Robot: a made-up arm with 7 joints.
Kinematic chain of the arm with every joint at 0, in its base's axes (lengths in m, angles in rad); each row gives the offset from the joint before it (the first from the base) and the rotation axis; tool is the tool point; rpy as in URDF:
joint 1: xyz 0 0 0.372 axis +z
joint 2: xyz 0 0 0 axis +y
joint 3: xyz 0 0 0.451 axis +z
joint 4: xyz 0.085 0 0 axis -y
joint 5: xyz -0.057 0 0.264 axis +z
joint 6: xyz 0 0 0 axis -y
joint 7: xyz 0.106 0 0 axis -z
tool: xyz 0 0 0 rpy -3.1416 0 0
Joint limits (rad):
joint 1: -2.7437..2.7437
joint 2: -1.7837..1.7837
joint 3: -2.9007..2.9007
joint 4: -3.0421..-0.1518
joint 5: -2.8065..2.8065
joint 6: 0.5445..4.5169
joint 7: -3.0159..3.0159
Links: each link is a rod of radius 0.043 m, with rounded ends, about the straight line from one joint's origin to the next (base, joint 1, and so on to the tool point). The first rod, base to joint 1, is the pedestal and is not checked.
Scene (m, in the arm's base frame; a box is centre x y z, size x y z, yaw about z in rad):
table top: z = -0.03
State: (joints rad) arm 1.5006 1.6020 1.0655 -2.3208 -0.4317 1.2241 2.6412
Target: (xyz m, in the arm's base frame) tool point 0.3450 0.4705 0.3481
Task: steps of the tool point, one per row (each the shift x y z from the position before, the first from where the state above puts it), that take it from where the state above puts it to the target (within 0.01 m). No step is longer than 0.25 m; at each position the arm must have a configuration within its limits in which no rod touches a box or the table.
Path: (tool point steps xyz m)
1: 0.0934 0.1388 0.0021
2: 0.1550 0.1035 0.0272
3: 0.1955 0.0377 0.0571
4: 0.1997 -0.0458 0.0877

